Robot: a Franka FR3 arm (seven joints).
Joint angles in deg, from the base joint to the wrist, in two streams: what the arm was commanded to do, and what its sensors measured. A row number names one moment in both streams.
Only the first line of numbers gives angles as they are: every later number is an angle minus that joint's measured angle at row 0.
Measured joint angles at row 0:
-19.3, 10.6, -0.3, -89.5, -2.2, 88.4, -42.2
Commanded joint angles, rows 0 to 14:
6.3, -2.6, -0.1, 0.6, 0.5, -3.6, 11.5
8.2, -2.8, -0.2, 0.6, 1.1, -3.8, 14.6
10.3, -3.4, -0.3, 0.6, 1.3, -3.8, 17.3
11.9, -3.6, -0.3, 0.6, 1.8, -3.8, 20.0
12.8, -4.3, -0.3, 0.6, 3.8, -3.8, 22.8
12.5, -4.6, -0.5, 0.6, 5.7, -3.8, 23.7
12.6, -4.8, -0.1, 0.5, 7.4, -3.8, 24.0
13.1, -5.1, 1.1, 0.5, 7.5, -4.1, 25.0
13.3, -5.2, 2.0, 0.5, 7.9, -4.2, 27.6
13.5, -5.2, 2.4, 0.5, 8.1, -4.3, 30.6
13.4, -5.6, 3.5, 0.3, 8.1, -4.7, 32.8
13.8, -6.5, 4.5, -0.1, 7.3, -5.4, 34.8
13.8, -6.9, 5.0, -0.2, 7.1, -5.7, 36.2
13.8, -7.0, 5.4, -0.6, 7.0, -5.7, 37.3
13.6, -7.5, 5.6, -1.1, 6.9, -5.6, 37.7
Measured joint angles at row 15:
13.3, -5.5, 5.1, 0.4, 7.1, -4.6, 34.5
